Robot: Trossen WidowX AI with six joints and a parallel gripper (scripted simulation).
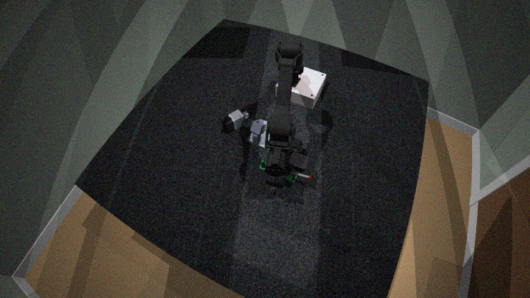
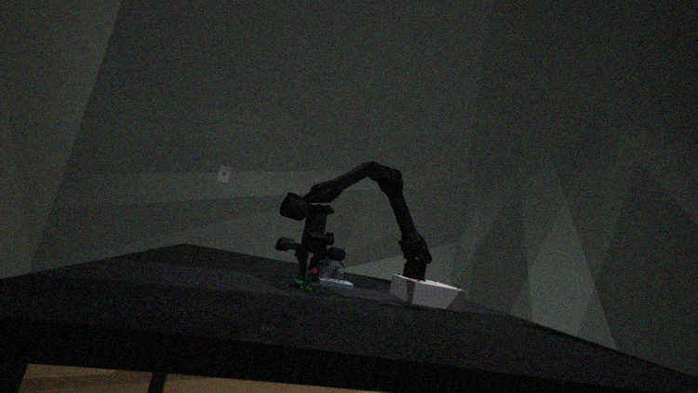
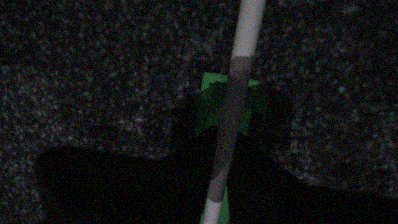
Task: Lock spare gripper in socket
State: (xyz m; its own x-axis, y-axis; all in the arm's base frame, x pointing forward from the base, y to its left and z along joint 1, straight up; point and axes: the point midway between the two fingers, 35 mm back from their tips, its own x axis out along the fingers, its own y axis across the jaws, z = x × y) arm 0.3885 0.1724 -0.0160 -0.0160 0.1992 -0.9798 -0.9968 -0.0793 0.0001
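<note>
Now: gripper tip 40 mm to the left of the green pad and 10 mm below it. The rest, counted from my gripper tip: socket: 100 mm behind, 170 mm to the right, 40 mm above; spare gripper: 110 mm behind, 290 mm to the right, 10 mm above.
</note>
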